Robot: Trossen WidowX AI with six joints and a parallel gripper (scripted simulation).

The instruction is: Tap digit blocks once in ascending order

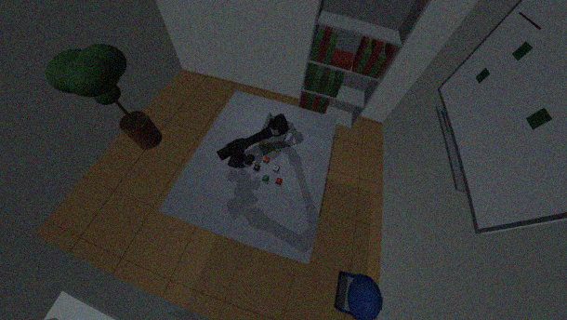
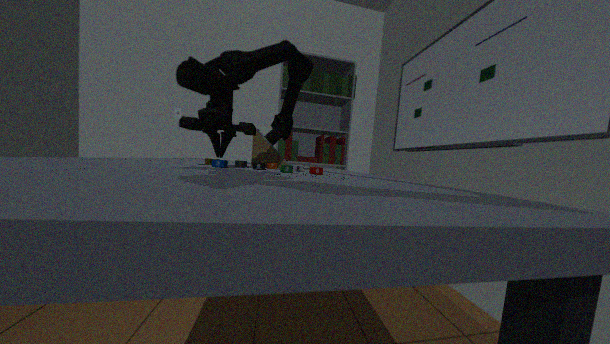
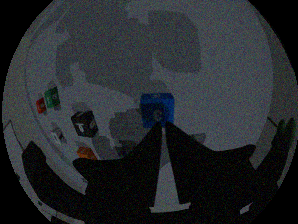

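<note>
The blue block is 10 mm ahead of my gripper tip and 20 mm below it. Round my gripper tip: yellow block: 70 mm behind, 30 mm to the right, 20 mm below; grey block: 70 mm behind, 50 mm to the left, 20 mm below; black block: 110 mm to the left, 20 mm below.
</note>
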